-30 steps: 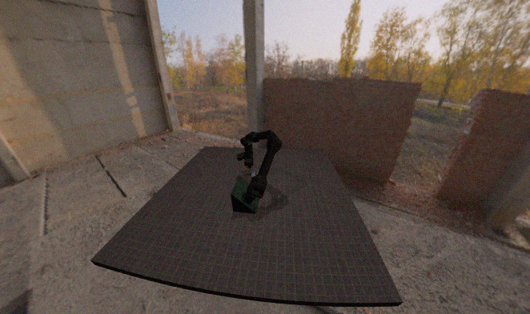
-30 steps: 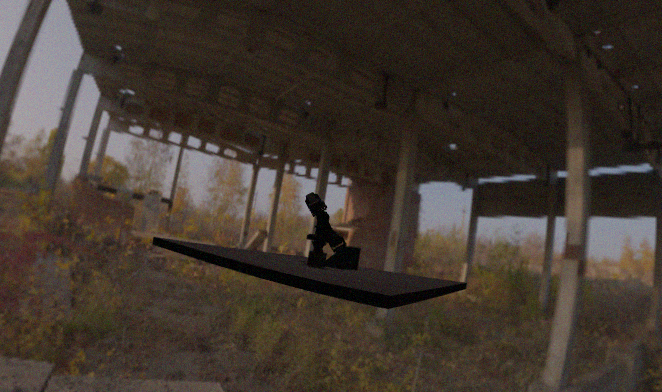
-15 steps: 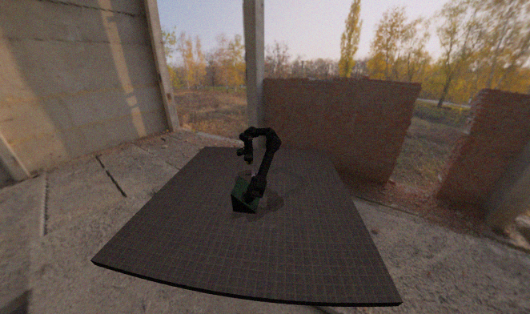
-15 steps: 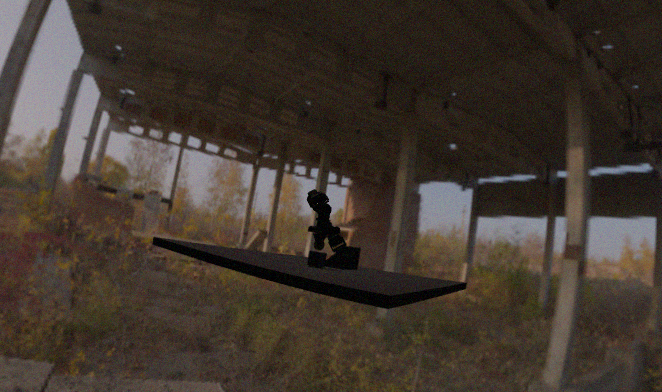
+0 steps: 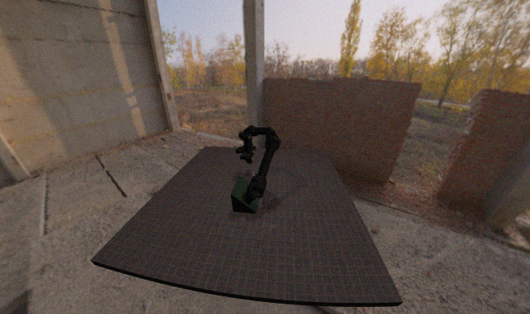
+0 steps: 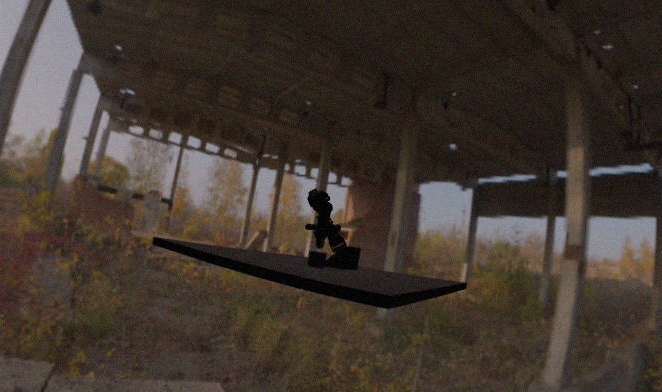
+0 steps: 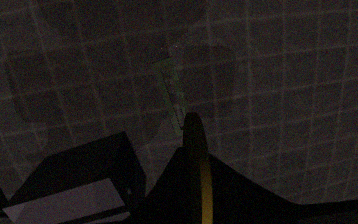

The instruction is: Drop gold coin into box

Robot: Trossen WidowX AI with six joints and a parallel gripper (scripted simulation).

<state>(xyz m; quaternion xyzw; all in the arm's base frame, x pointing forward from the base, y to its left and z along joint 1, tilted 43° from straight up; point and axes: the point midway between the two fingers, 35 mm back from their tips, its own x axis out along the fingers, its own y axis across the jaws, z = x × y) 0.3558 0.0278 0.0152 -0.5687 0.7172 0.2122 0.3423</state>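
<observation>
Right now the gold coin is 20 mm above my gripper tip.
</observation>
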